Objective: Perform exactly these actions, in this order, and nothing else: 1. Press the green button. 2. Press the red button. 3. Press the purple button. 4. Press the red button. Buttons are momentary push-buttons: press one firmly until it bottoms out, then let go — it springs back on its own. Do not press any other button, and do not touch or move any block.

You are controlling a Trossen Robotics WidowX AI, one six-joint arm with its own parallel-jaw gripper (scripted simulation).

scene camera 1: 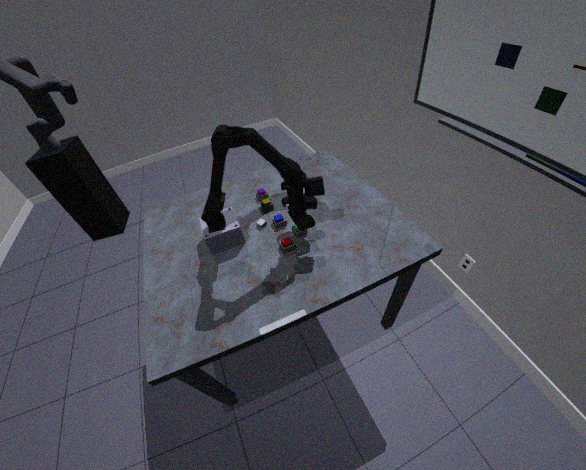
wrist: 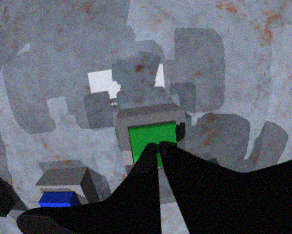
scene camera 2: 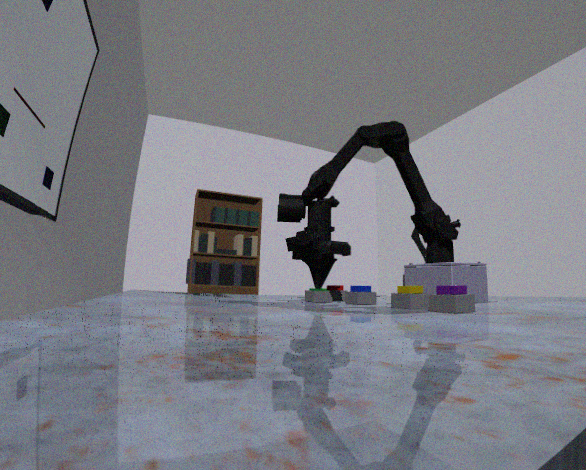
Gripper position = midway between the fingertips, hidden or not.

Observation:
In view: my gripper (scene camera 2: 318,288) and a green button (wrist: 165,132).
My gripper also shows in scene camera 1 (scene camera 1: 299,227) and in the wrist view (wrist: 156,148).

